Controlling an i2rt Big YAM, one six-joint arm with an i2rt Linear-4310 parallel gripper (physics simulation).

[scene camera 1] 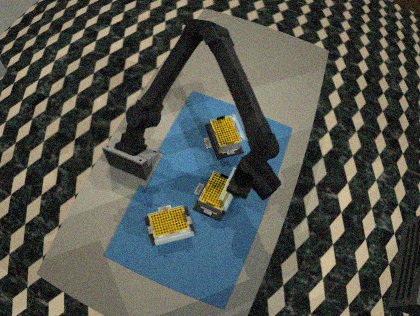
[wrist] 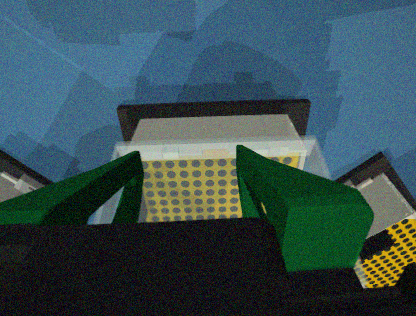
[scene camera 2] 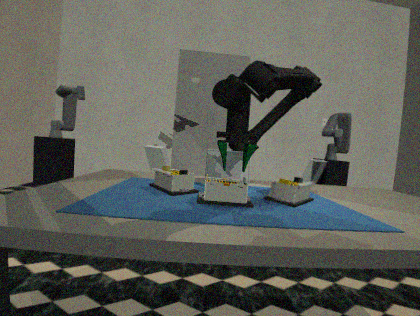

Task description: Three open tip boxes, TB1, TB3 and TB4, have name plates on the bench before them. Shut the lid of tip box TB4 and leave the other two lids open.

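Seen in the pictures: gripper, fingertip midpoint: (scene camera 1: 238, 190) (wrist: 188, 159) (scene camera 2: 233, 171); arm's base at its link origin: (scene camera 1: 130, 148).
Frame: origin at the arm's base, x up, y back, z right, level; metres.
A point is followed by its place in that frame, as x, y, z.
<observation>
The middle tip box (scene camera 1: 212, 192) (scene camera 2: 226, 193) @(-0.036, -0.386, 0.028) (wrist: 212, 129) @(-0.038, -0.386, 0.029) holds a yellow rack. Its clear lid (scene camera 1: 227, 186) @(0.082, -0.374, 0.040) (scene camera 2: 212, 162) @(0.048, -0.387, 0.074) (wrist: 312, 151) @(0.014, -0.395, 0.085) stands about upright. My gripper (scene camera 1: 240, 187) @(0.030, -0.409, 0.018) (scene camera 2: 235, 171) @(0.030, -0.409, 0.018) (wrist: 188, 159) @(0.030, -0.409, 0.018) is open and empty, its fingers pointing down close at the lid; any contact is unclear. A second box (scene camera 1: 225, 132) (scene camera 2: 291, 192) @(-0.029, -0.350, -0.180) has its lid (scene camera 1: 239, 127) @(-0.002, -0.333, -0.238) (scene camera 2: 317, 171) @(0.041, -0.347, -0.259) open. A third box (scene camera 1: 169, 221) (scene camera 2: 174, 181) @(-0.028, -0.304, 0.181) has its lid (scene camera 1: 175, 239) @(0.074, -0.290, 0.257) (scene camera 2: 157, 157) @(0.043, -0.301, 0.240) open too. Name plates (scene camera 1: 207, 143) @(-0.066, -0.238, -0.163) (scene camera 1: 199, 189) @(-0.066, -0.279, 0.023) (scene camera 1: 165, 207) @(-0.066, -0.195, 0.133) lie by the boxes, too small to read.
The boxes stand on a blue mat (scene camera 1: 195, 280) @(-0.068, -0.388, 0.338) (scene camera 2: 115, 206) @(-0.068, -0.459, 0.300) on the grey bench (scene camera 1: 300, 75) @(-0.071, -0.510, -0.700). The side boxes flank the middle one, with parts of them at both edges of the wrist view. My forearm passes above the second box. Other arms (scene camera 2: 70, 112) (scene camera 2: 341, 132) stand in the background.
</observation>
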